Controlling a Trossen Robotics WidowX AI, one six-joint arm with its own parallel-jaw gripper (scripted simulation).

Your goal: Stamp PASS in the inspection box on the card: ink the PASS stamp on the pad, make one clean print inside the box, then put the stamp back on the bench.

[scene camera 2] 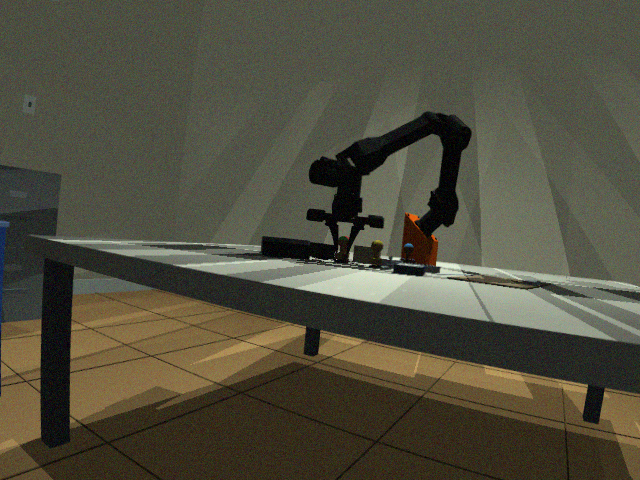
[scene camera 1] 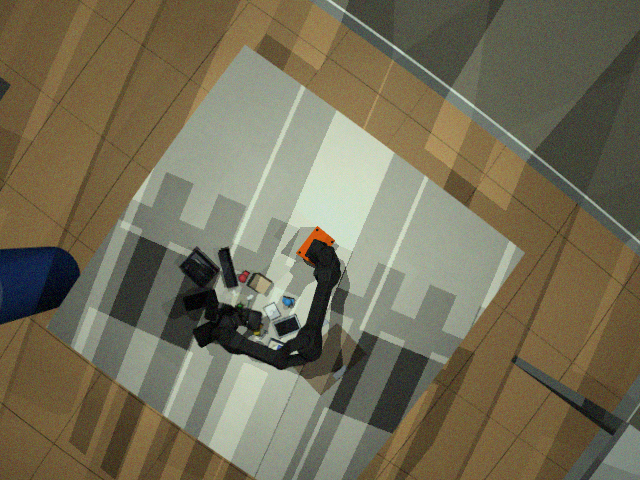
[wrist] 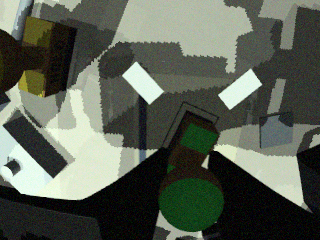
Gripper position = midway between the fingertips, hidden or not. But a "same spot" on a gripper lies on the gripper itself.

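My gripper is there in the wrist view, in scene camera 2, and in scene camera 1 (237, 310) too. On my gripper, (wrist: 133, 199) and (scene camera 2: 351, 234) are the same spot.
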